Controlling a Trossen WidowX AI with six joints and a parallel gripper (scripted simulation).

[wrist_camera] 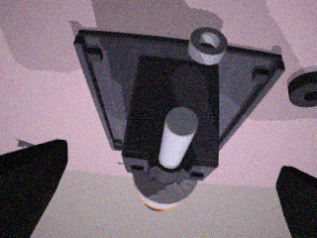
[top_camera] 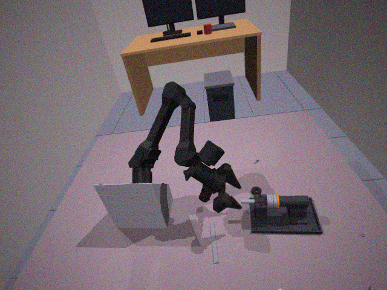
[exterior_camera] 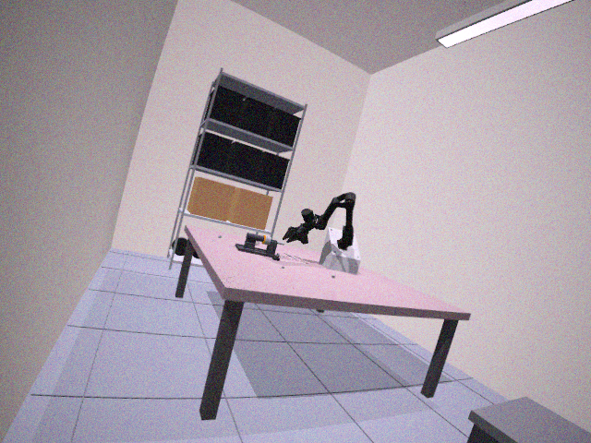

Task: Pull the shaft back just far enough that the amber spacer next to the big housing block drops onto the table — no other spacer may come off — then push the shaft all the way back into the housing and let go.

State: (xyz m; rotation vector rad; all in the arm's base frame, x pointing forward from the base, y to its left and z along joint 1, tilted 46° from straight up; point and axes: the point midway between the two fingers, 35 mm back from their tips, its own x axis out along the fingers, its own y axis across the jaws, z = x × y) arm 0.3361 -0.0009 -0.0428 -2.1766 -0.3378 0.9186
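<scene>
The pale shaft lies 10 cm ahead of my gripper tip and 2 cm below it. The rest, counted from my gripper tip: black ring knob: 7 cm ahead, 12 cm to the left, 9 cm below; thin grey strip: 10 cm behind, 11 cm to the right, 10 cm below; amber spacer: 12 cm ahead, 2 cm below.
</scene>
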